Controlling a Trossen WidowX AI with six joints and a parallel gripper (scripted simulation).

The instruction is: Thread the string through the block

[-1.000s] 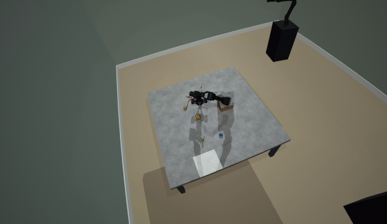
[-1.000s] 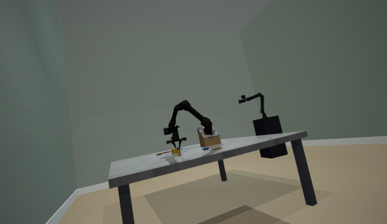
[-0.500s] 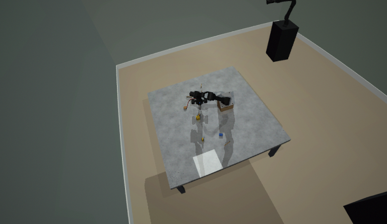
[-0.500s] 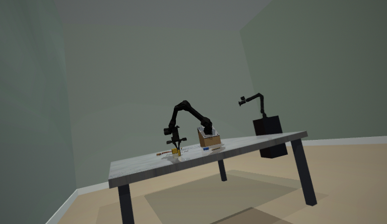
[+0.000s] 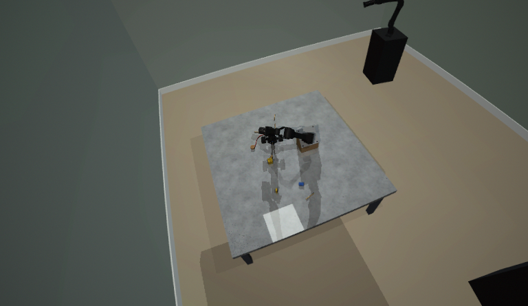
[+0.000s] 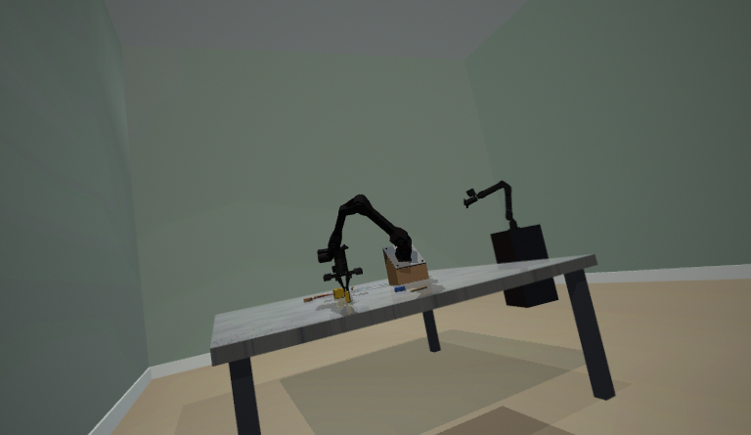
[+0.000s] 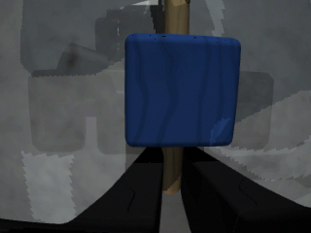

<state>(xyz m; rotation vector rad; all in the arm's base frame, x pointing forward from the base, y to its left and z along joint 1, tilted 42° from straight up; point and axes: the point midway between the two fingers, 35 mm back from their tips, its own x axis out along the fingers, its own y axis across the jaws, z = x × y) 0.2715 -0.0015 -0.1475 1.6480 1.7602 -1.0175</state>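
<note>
Now: gripper tip 30 mm to the left of the blue cube and 10 mm below it. From my gripper tip the other things lie so: thin wooden stick (10 mm behind, 40 mm to the right, 10 mm above); then round wooden button (180 mm ahead, 10 mm to the right).
</note>
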